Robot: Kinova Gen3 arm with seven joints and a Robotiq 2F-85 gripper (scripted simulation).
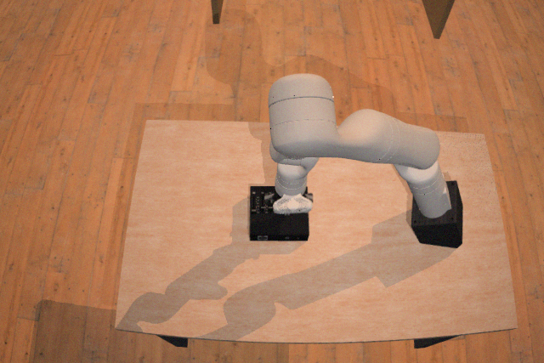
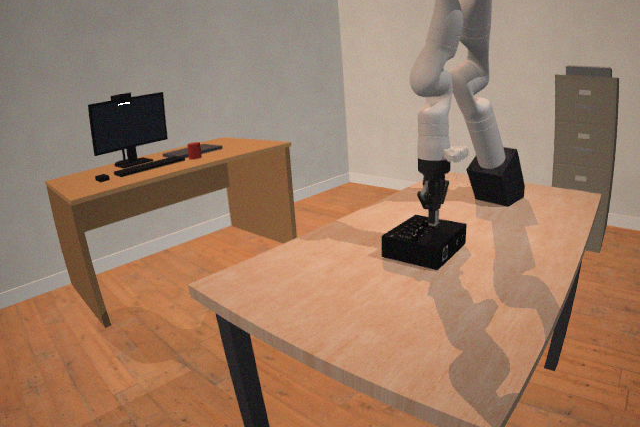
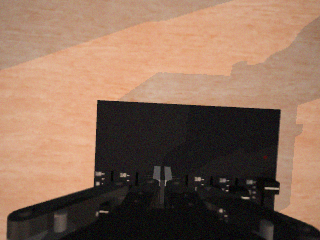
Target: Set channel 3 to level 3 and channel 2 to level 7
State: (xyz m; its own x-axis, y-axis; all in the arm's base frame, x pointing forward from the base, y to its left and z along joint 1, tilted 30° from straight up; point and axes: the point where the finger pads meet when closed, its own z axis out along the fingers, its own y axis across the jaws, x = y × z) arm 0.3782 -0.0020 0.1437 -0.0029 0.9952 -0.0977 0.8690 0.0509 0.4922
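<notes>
My gripper is now 2 cm past the channel 2 fader cap, 2 cm to the left of it and 2 cm above it. Also, from my hand: channel 3 fader cap: 2 cm to the right, 2 cm below.
</notes>
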